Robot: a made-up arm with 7 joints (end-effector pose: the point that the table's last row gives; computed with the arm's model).
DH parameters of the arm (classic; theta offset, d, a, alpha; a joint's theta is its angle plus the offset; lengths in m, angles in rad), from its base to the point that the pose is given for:
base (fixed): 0 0 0 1.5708
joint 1: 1.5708 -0.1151 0 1.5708
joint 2: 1.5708 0 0 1.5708
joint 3: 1.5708 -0.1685 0 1.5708
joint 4: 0 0 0 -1.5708
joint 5: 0 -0.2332 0 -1.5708
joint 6: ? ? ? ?
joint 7: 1.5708 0 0 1.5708
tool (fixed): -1.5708 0 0 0
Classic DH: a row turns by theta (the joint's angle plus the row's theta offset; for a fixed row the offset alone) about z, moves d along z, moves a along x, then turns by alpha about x.
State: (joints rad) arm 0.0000 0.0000 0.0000 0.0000 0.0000 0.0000 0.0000
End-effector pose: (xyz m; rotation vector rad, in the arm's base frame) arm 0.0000 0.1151 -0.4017 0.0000 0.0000 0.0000
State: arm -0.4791 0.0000 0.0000 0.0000 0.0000 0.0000 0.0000
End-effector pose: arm -0.1852 0.1151 -0.3565 0.0000 0.4791 0.0000
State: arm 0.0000 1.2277 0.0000 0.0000 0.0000 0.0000 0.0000
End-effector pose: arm 0.0000 0.4934 -0.1351 1.2277 0.0000 0.0000
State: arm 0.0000 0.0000 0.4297 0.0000 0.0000 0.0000 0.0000
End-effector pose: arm 0.0000 0.1151 -0.4017 0.0000 0.0000 0.4297
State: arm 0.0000 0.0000 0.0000 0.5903 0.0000 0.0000 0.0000
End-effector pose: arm 0.1298 0.1151 -0.3622 0.0000 -0.5903 0.0000
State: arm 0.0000 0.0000 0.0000 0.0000 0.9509 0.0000 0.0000
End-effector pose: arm 0.0000 0.1151 -0.4017 0.0000 0.0000 0.9509
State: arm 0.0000 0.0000 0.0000 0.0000 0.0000 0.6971 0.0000
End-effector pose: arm 0.0000 0.1151 -0.4017 0.0000 0.6971 0.0000
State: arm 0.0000 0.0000 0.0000 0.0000 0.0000 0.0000 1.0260
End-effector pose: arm 0.0000 0.1151 -0.4017 -1.0260 0.0000 0.0000
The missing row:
joint 6: -1.5708 0 0 1.5708
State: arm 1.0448 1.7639 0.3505 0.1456 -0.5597 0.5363 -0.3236
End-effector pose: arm -0.0602 0.5047 0.0717 1.7607 -0.0888 1.1897
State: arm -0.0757 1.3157 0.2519 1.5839 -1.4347 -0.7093 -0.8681
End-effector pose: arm 0.2263 0.2899 -0.0026 -1.3987 1.4935 2.0390
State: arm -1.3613 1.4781 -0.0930 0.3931 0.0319 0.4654 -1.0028
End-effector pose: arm -0.0243 0.4966 -0.0961 1.9794 0.6613 -1.6825
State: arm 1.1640 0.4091 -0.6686 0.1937 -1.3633 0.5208 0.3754
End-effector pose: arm 0.3589 0.2476 -0.1163 1.4111 0.0131 -1.0688
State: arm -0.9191 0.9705 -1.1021 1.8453 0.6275 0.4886 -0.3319
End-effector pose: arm -0.1172 0.0889 -0.2169 -0.3874 0.3462 -0.6902
